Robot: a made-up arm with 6 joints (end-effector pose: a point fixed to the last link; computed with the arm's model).
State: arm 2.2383 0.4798 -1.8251 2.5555 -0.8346 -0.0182
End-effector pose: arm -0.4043 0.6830 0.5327 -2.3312 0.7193 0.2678
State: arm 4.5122 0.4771 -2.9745 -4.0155 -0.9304 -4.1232
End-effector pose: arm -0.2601 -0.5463 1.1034 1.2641 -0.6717 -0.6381
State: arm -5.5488 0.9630 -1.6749 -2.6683 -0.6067 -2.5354
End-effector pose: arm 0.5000 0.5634 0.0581 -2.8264 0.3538 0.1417
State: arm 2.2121 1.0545 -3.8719 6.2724 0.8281 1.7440
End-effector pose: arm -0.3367 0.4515 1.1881 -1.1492 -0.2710 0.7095
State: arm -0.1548 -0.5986 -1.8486 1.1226 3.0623 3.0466
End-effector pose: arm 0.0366 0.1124 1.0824 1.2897 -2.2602 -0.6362
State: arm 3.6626 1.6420 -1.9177 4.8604 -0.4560 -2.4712
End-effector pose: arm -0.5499 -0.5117 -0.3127 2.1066 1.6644 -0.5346
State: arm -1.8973 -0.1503 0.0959 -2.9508 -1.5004 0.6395
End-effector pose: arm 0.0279 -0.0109 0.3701 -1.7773 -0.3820 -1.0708
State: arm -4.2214 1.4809 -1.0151 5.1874 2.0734 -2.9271
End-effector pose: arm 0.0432 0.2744 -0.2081 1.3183 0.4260 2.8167
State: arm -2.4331 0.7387 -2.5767 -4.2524 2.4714 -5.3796
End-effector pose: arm -0.4704 -0.6222 0.9296 -0.9577 1.2489 -0.8543
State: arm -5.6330 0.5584 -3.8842 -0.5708 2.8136 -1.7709
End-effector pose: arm 0.2437 0.0767 1.0833 1.6986 2.2158 0.5618
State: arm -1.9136 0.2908 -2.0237 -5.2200 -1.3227 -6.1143
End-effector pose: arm -0.3484 -0.5228 1.0090 -0.9522 -0.6571 1.4712
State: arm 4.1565 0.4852 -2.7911 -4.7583 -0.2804 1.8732
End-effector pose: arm -0.4807 -0.4806 1.2081 1.0067 0.0680 -1.8529
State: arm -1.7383 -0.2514 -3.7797 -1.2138 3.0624 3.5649
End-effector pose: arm -0.0577 0.3865 0.9696 2.2056 -0.2989 -0.1386
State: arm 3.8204 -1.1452 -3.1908 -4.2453 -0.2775 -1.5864
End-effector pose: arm 0.6688 0.7168 0.7857 -0.3559 1.0996 1.1566
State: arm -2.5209 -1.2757 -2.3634 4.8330 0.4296 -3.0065
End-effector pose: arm 0.7087 0.4520 1.1111 -0.1253 0.7900 2.4567
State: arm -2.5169 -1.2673 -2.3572 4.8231 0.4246 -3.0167
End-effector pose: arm 0.6990 0.4480 1.1208 -0.1371 0.7719 2.4405
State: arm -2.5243 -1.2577 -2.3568 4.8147 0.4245 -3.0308
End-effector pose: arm 0.6958 0.4381 1.1291 -0.1471 0.7589 2.4115
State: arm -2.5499 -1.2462 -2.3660 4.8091 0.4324 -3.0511
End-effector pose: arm 0.7026 0.4191 1.1350 -0.1550 0.7551 2.3628
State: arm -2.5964 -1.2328 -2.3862 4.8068 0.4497 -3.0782
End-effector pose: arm 0.7205 0.3892 1.1381 -0.1600 0.7623 2.2920
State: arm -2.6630 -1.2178 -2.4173 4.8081 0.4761 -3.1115
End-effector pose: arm 0.7478 0.3475 1.1379 -0.1612 0.7804 2.2014
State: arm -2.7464 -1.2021 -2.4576 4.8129 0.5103 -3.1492
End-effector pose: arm 0.7812 0.2939 1.1340 -0.1576 0.8078 2.0964
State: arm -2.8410 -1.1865 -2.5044 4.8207 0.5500 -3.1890
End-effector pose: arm 0.8162 0.2299 1.1265 -0.1486 0.8415 1.9848
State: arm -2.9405 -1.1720 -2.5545 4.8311 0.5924 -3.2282
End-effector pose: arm 0.8484 0.1586 1.1157 -0.1340 0.8781 1.8750
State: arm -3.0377 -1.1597 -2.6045 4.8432 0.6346 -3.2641
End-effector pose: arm 0.8749 0.0851 1.1021 -0.1147 0.9144 1.7750
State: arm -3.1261 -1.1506 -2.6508 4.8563 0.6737 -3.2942
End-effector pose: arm 0.8945 0.0152 1.0867 -0.0922 0.9476 1.6915
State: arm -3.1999 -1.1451 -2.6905 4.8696 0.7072 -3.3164
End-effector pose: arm 0.9078 -0.0453 1.0709 -0.0686 0.9756 1.6295
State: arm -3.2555 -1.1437 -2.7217 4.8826 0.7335 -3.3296
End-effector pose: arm 0.9169 -0.0922 1.0553 -0.0456 0.9977 1.5912
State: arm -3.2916 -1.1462 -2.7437 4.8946 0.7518 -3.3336
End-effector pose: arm 0.9243 -0.1235 1.0409 -0.0244 1.0141 1.5760
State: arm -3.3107 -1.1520 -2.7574 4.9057 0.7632 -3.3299
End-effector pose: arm 0.9314 -0.1407 1.0279 -0.0057 1.0259 1.5801
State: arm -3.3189 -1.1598 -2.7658 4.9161 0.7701 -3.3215
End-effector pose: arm 0.9388 -0.1486 1.0159 0.0113 1.0347 1.5959
